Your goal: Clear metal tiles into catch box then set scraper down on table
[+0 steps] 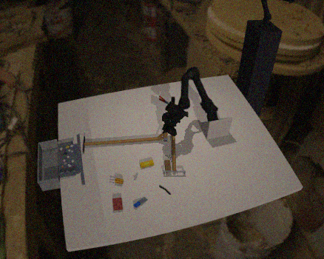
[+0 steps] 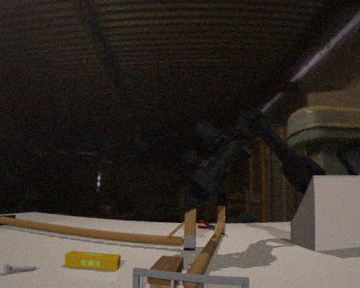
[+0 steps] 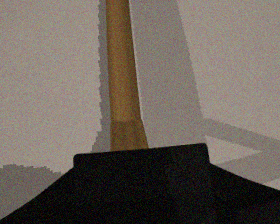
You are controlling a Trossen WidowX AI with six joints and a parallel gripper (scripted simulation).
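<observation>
The long wooden scraper is 70 mm behind my gripper tip, 10 mm to the left of it and 30 mm below it. The rest, counted from my gripper tip: yellow block: 160 mm ahead, 190 mm to the left, 80 mm below; brown block: 30 mm ahead, 240 mm to the left, 80 mm below; long scraper: 260 mm ahead, 40 mm to the right, 30 mm below.
</observation>
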